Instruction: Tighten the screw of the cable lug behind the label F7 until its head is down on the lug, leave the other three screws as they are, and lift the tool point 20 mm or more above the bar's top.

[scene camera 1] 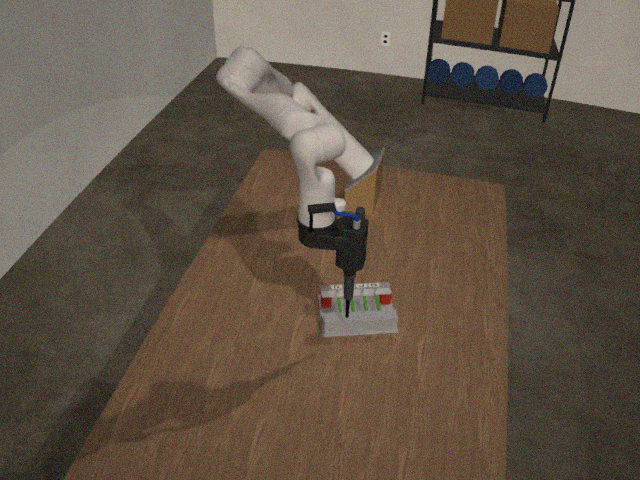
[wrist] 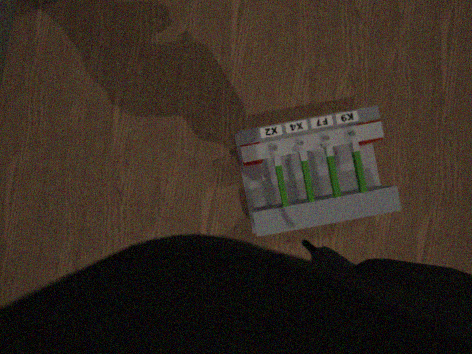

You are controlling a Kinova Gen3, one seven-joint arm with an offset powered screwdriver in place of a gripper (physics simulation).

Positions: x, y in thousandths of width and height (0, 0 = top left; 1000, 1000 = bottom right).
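Terminal bar (wrist: 552, 428), 30 cm from the lens.
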